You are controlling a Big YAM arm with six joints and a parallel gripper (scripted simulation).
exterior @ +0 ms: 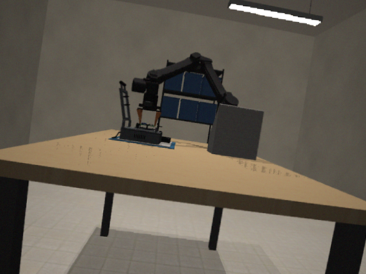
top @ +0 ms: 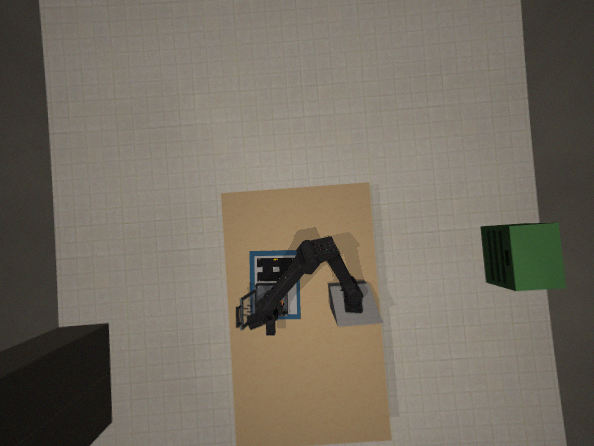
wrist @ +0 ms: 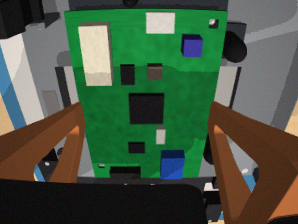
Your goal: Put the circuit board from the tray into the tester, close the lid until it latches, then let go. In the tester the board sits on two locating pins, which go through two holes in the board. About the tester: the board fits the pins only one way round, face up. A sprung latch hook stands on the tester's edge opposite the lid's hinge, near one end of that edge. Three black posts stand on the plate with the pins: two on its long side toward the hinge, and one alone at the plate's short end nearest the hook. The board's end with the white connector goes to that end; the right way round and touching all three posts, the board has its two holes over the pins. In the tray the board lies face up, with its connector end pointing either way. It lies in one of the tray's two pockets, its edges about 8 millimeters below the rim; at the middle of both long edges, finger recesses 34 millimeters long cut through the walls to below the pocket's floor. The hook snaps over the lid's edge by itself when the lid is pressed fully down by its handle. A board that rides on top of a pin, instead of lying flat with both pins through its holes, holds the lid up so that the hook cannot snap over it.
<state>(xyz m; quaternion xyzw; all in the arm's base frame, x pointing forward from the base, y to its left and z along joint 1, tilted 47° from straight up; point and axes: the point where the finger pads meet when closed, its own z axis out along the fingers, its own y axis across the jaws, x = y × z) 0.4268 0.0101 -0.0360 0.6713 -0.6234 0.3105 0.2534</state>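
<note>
Now: hand right at the green circuit board. The rest, counted from my hand: black latch hook: 6 cm to the left, 6 cm behind; then dark pin plate: 2 cm below, 1 cm to the left, 1 cm ahead; then tester lid: 12 cm ahead, 9 cm above.
</note>
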